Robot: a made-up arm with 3 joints. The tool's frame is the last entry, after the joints.
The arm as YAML. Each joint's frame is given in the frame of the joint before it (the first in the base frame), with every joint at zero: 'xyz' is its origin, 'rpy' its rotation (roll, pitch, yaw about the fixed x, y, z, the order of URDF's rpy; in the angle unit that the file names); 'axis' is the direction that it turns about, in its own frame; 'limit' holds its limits. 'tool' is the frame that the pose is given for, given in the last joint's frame.
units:
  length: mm
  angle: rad
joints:
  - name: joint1
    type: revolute
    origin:
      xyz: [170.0, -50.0, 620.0]
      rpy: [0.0, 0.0, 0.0]
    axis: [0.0, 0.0, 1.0]
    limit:
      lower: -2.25
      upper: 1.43
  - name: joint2
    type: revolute
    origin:
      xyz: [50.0, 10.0, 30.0]
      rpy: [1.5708, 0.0, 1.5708]
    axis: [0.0, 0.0, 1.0]
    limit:
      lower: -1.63
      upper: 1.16
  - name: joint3
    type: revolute
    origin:
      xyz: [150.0, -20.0, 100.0]
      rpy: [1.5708, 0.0, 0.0]
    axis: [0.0, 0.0, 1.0]
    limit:
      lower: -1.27
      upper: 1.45
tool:
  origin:
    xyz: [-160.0, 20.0, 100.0]
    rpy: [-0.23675, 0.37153, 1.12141]
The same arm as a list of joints. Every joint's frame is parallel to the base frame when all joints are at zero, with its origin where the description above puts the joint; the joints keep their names.
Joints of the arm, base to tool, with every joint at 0 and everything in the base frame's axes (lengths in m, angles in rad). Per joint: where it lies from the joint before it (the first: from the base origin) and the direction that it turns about. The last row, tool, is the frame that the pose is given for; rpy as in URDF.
joint1: axis 0 0 1 origin 0.17 -0.05 0.62
joint2: axis 1 0 0 origin 0.05 0.01 0.03
joint3: axis 0 0 -1 origin 0.1 0.15 -0.02
tool: origin 0.02 -0.16 -0.1 rpy 2.9048 -0.3715 0.4494
Joint limits (rad, base to tool): -2.25..1.43 -1.63..1.16 -1.27..1.45

